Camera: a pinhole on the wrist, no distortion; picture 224 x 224 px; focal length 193.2 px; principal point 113.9 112.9 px. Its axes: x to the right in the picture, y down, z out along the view. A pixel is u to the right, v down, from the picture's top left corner.
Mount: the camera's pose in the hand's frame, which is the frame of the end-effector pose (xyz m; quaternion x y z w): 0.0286 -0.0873 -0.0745 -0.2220 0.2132 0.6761 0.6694
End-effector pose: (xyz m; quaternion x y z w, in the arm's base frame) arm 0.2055 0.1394 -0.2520 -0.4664 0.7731 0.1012 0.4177
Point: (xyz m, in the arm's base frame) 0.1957 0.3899 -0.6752
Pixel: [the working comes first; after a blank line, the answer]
In the camera's frame: -0.0098 -0.1358 0.5747

111 67
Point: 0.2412 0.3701 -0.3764
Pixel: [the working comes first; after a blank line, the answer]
In the camera's frame: -0.0017 0.0857 0.3682

113 158
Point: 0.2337 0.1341 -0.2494
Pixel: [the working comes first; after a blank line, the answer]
In the camera's frame: -0.0004 0.0317 0.1056

113 171
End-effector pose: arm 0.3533 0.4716 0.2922 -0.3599 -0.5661 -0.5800 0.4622
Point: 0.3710 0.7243 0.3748
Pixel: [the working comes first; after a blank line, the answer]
In the camera's frame: -0.0739 -0.0159 0.3547

74 104
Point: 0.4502 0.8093 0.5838
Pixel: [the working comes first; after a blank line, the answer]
In the camera's frame: -0.0112 -0.1795 0.5174

110 46
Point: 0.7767 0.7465 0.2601
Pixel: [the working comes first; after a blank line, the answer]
In the camera's frame: 0.2277 0.2179 0.5352

196 192
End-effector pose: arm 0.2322 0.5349 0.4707 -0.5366 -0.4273 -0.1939 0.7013
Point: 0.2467 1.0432 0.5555
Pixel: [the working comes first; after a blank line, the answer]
In the camera's frame: -0.1346 -0.1506 0.5681

68 62
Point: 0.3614 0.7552 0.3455
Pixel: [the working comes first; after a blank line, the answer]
In the camera's frame: 0.1410 0.0101 0.3721

187 118
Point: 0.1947 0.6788 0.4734
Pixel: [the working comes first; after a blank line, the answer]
In the camera's frame: -0.0416 0.0172 0.2434

81 127
